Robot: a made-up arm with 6 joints.
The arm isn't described. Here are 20 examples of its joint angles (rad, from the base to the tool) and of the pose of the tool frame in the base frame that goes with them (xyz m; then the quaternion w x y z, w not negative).
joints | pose
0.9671 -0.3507 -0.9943 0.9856 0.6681 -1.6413 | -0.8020 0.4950 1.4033 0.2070 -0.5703 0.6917 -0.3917
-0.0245 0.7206 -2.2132 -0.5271 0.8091 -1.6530 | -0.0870 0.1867 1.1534 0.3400 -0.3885 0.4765 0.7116
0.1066 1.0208 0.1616 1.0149 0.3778 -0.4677 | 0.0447 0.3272 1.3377 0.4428 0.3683 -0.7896 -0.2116
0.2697 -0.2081 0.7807 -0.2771 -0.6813 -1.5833 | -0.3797 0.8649 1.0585 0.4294 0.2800 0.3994 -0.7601
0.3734 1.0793 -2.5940 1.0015 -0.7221 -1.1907 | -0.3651 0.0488 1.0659 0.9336 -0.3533 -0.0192 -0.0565
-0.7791 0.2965 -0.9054 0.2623 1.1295 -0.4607 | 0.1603 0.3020 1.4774 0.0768 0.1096 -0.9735 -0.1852
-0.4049 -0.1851 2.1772 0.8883 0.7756 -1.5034 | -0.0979 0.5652 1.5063 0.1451 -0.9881 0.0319 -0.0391
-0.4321 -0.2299 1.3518 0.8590 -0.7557 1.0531 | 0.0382 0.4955 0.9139 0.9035 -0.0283 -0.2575 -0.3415
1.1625 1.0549 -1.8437 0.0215 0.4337 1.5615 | -0.6424 -0.0503 1.2559 0.4092 -0.7305 -0.2584 -0.4818
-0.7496 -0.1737 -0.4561 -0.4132 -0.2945 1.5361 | 0.3575 0.5505 0.9868 0.8136 0.0700 -0.5114 0.2674
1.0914 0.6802 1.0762 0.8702 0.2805 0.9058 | -0.4068 0.4694 1.1018 0.8071 0.5623 -0.1398 -0.1134
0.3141 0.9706 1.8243 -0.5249 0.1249 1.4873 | -0.1313 0.2971 0.9786 0.7699 0.0993 -0.4493 -0.4422
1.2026 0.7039 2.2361 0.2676 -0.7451 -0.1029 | -0.2656 0.2282 1.0442 0.8061 0.0194 -0.3952 0.4400
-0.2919 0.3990 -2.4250 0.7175 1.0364 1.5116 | -0.4285 0.5368 1.1827 0.4331 0.6469 0.3133 0.5439
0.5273 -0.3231 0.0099 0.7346 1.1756 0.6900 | -0.2491 0.7308 1.1325 0.6597 0.4983 -0.5623 0.0174
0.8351 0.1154 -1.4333 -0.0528 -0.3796 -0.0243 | -0.8113 0.3241 1.3235 0.4451 -0.7106 0.3326 -0.4317
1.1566 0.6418 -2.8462 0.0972 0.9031 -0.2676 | -0.4554 0.0492 1.4952 0.3260 -0.8368 -0.4375 0.0448
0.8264 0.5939 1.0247 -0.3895 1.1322 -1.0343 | -0.5454 0.1397 1.4577 0.0301 0.3481 0.9076 0.2327
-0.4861 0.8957 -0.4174 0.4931 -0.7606 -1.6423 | -0.3128 0.5381 1.4181 0.4599 0.1947 0.8026 -0.3262
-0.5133 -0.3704 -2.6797 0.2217 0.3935 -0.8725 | -0.0241 0.6622 1.4416 0.0518 -0.8437 0.5161 -0.1381
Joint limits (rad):
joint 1: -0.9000..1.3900
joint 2: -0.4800..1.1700
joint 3: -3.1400..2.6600
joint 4: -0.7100..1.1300
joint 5: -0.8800..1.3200
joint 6: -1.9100..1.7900
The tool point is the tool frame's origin. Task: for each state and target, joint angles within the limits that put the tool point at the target. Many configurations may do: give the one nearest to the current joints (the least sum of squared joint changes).
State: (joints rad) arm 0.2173 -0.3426 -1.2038 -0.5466 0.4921 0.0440
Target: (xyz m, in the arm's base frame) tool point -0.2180 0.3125 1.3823
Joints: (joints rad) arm 0.0872 0.2122 -1.2986 -0.7100 0.9835 -0.7048
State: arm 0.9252 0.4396 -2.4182 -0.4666 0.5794 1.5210
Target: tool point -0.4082 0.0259 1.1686
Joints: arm 0.8220 0.5146 -2.9166 -0.5737 0.8528 1.7085
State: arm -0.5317 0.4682 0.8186 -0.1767 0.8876 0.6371
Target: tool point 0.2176 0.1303 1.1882
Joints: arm -0.8974 0.4498 0.9768 0.2590 0.4672 1.0117
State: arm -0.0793 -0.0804 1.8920 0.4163 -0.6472 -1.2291
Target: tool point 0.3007 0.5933 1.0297
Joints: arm -0.4641 -0.4800 1.6661 0.0549 -0.8800 -1.5630
